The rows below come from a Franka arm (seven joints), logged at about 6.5 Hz.
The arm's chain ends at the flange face. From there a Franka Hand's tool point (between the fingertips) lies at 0.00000 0.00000 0.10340 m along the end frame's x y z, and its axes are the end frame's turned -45 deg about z.
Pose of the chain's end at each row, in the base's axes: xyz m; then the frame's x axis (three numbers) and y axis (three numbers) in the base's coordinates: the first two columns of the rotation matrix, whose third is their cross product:
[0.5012, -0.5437, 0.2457, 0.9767, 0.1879, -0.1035, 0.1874, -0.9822, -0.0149]
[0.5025, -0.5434, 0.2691, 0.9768, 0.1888, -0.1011, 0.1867, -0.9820, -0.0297]
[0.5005, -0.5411, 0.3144, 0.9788, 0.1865, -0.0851, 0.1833, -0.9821, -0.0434]
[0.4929, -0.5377, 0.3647, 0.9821, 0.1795, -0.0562, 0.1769, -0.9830, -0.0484]
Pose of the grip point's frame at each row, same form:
[0.4904, -0.5442, 0.1429, 0.5581, 0.8274, -0.0626, 0.8231, -0.5617, -0.0837]
[0.4917, -0.5424, 0.1663, 0.5587, 0.8279, -0.0505, 0.8227, -0.5609, -0.0925]
[0.4910, -0.5383, 0.2115, 0.5625, 0.8263, -0.0295, 0.8217, -0.5626, -0.0909]
[0.4863, -0.5338, 0.2616, 0.5694, 0.8220, -0.0055, 0.8195, -0.5682, -0.0740]

